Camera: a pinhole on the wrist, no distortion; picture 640 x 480 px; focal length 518.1 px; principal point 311.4 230.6 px. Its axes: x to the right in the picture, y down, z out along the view. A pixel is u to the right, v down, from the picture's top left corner.
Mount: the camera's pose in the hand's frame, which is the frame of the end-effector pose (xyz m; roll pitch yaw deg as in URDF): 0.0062 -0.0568 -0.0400 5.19 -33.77 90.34
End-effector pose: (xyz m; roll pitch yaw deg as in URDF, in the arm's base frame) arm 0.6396 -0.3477 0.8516 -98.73 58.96 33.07
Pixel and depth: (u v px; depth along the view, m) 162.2 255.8 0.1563
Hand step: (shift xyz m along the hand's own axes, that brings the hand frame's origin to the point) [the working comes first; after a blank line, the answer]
In the camera's frame: -0.0450 0.0076 0.1563

0.0135 -0.1811 0.0649
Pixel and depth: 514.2 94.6 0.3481
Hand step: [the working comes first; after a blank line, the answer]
In the camera's frame: 0.1363 -0.0914 0.3481

0.1291 -0.1309 0.3170
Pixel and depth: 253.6 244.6 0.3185
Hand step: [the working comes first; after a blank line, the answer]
In the camera's frame: -0.0355 0.0086 0.3185

0.0277 -0.2630 0.2046
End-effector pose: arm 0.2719 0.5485 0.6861 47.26 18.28 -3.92
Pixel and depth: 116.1 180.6 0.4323
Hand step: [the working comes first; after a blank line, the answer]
In the camera's frame: -0.1630 -0.0417 0.4323

0.0891 -0.4290 0.2242
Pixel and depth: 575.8 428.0 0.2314
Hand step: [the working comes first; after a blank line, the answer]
In the camera's frame: 0.1181 0.0882 0.2314

-0.0605 -0.0916 0.2238
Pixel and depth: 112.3 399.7 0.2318
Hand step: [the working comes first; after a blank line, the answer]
In the camera's frame: -0.0891 0.0757 0.2318

-0.0470 -0.2633 0.1081
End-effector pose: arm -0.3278 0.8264 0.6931 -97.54 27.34 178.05
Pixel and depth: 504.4 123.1 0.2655
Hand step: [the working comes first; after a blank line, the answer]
In the camera's frame: 0.0989 -0.0551 0.2655

0.0854 -0.1183 0.2306
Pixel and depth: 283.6 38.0 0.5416
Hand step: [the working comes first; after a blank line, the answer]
In the camera's frame: -0.0291 -0.2013 0.5416

0.2576 -0.3692 0.3771
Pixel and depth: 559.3 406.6 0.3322
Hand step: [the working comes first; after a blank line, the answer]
In the camera's frame: 0.1590 0.1128 0.3322

-0.0758 -0.1147 0.3319
